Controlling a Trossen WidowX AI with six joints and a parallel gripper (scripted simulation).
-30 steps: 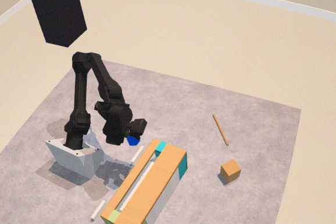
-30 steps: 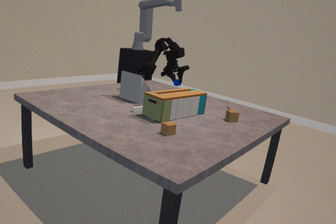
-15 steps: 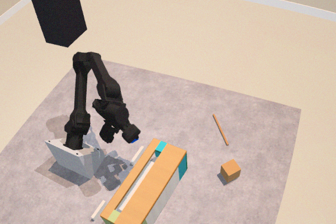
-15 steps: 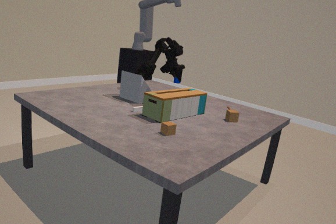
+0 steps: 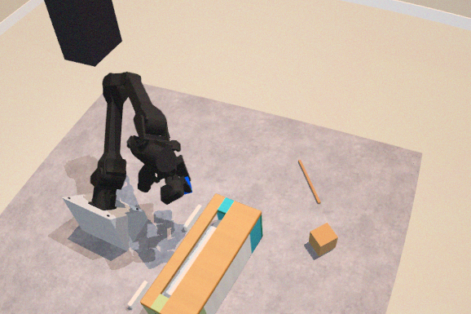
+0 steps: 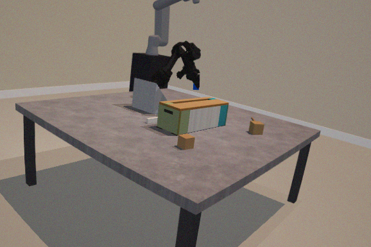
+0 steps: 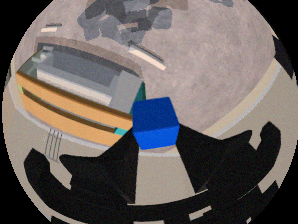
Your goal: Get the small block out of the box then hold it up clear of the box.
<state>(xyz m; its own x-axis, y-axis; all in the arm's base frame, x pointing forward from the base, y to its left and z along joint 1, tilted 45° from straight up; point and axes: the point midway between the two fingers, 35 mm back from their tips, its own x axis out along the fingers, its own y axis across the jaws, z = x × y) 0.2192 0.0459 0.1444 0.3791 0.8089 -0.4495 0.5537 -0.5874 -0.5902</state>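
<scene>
My gripper tip is 1 cm past the small blue block, 1 cm to the left of it and 1 cm below it. Also, from my gripper tip: thin orange stick: 26 cm ahead, 26 cm to the left, 17 cm below; then orange cube: 37 cm ahead, 6 cm to the left, 14 cm below; then box: 8 cm ahead, 16 cm to the right, 11 cm below.
</scene>
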